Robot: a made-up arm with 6 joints. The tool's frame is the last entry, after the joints.
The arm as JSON. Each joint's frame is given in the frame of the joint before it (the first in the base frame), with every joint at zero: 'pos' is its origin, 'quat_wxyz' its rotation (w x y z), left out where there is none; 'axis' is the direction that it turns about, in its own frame. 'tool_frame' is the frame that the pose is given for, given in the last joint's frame.
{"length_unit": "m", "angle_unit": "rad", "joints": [
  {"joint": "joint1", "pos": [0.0, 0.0, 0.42], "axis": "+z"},
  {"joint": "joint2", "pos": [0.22, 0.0, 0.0], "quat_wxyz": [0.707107, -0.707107, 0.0, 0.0], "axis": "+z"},
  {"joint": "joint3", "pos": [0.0, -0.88, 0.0], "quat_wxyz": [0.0, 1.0, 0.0, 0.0], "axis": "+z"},
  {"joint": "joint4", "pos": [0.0, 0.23, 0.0], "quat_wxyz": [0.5, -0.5, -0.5, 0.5], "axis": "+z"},
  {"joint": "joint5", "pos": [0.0, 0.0, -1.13], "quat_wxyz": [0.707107, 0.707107, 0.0, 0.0], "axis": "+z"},
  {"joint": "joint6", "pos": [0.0, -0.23, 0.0], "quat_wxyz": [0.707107, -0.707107, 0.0, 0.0], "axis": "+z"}
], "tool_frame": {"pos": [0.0, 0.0, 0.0], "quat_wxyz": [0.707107, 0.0, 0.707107, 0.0]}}
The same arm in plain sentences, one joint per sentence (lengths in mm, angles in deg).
The arm has six revolute joints in a row. What follows holds with every joint at zero, and every direction is one of the base frame's.
Joint 1 is mounted 420 mm along +z from the base frame's origin and turns about +z.
Joint 2 is mounted 220 mm along +x from joint 1 and turns about +y.
Joint 3 is mounted 880 mm along +z from joint 2 and turns about -y.
Joint 4 is mounted 230 mm along +z from joint 3 and turns about -x.
Joint 5 is mounted 1130 mm along +x from joint 4 and turns about -y.
Joint 6 is mounted 230 mm along +x from joint 5 and turns about -x.
The tool frame, which is the frame that the pose is given for, is mounted at the same point as joint 6; its axes are parallel to the base frame's.

